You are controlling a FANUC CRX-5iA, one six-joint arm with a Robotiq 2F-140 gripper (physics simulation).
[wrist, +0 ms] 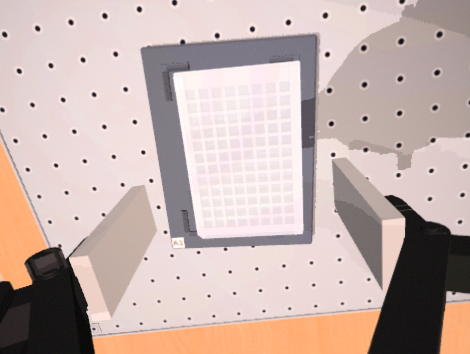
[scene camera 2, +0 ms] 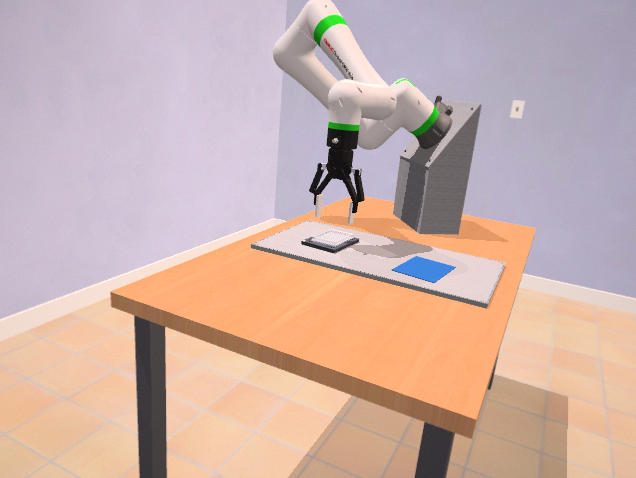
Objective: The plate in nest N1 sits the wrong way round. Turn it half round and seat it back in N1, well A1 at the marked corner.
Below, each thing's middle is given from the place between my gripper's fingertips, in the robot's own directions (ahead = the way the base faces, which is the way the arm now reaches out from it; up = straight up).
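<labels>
Counted from my hand: flat blue square (scene camera 2: 418,267), 60 mm ahead, 310 mm to the left, 80 mm below; dark grey nest (wrist: 165,117), 70 mm below; white well plate (wrist: 241,126), 60 mm below. Farthest from my hand of the things named here, going by their middles: the flat blue square.
</labels>
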